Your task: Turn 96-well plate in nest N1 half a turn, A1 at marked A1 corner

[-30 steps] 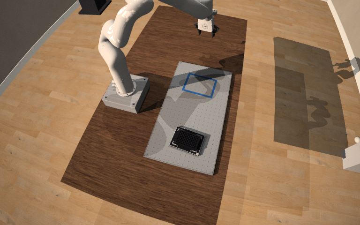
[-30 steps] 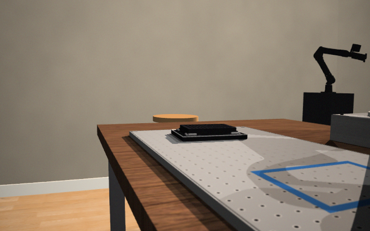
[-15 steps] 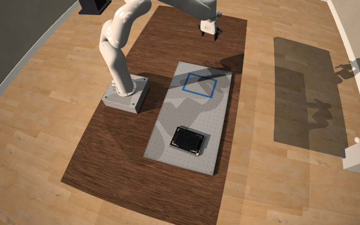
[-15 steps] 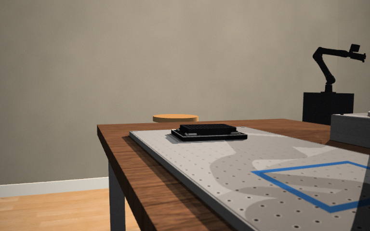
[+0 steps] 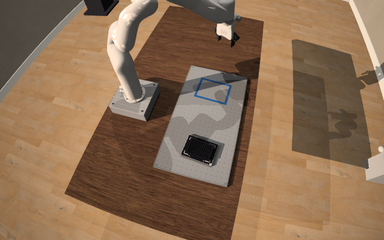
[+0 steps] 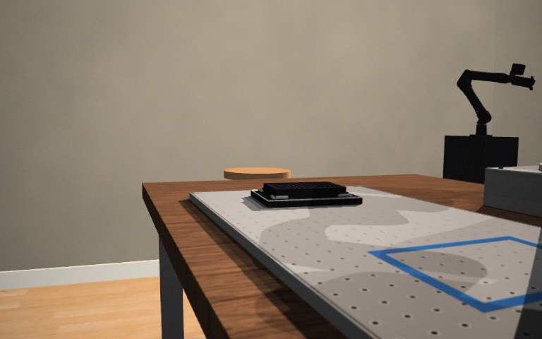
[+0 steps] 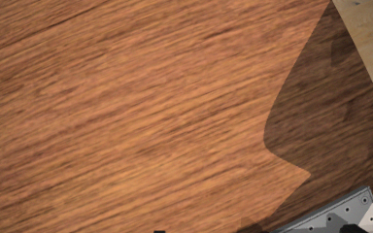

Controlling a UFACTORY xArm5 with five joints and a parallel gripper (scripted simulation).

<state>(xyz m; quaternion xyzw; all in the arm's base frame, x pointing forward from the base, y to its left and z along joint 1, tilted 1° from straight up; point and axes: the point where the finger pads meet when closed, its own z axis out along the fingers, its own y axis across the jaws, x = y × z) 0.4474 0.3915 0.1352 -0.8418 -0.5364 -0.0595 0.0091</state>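
Right now my hand is 30 mm past the black 96-well plate, 620 mm to the left of it and 180 mm above it. Also, from my hand: black plate nest (30 mm behind, 620 mm to the right, 190 mm below).
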